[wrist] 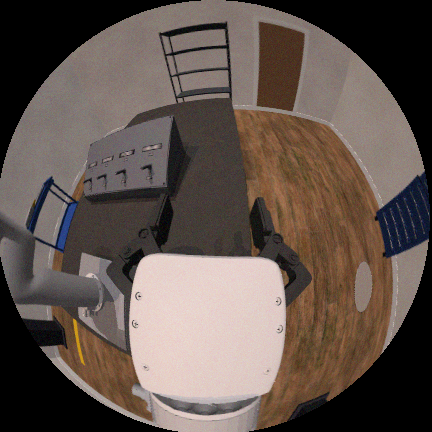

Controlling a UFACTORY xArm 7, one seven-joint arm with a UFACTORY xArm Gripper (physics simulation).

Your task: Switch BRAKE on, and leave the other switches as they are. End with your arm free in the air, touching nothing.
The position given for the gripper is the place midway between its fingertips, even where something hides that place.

In view: the gripper (211, 203) and a grey panel (156, 142).
